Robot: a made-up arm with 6 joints. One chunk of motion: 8 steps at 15 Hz.
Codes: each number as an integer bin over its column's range. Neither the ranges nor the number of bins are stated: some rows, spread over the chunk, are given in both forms.
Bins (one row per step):
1: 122 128 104 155 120 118
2: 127 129 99 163 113 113
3: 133 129 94 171 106 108
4: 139 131 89 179 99 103
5: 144 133 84 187 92 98
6: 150 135 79 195 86 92
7: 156 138 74 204 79 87
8: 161 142 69 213 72 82
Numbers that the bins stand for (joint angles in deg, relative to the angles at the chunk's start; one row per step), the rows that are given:
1: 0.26 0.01 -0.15 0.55 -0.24 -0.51
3: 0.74 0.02 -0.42 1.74 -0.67 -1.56
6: 1.47 0.12 -0.83 3.53 -1.30 -3.26
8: 1.95 0.23 -1.11 4.87 -1.74 -4.32
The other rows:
2: 0.48 0.02 -0.28 1.15 -0.45 -1.04
4: 1.00 0.05 -0.56 2.34 -0.89 -2.09
5: 1.21 0.09 -0.69 2.93 -1.11 -2.62
7: 1.73 0.16 -0.97 4.20 -1.52 -3.79

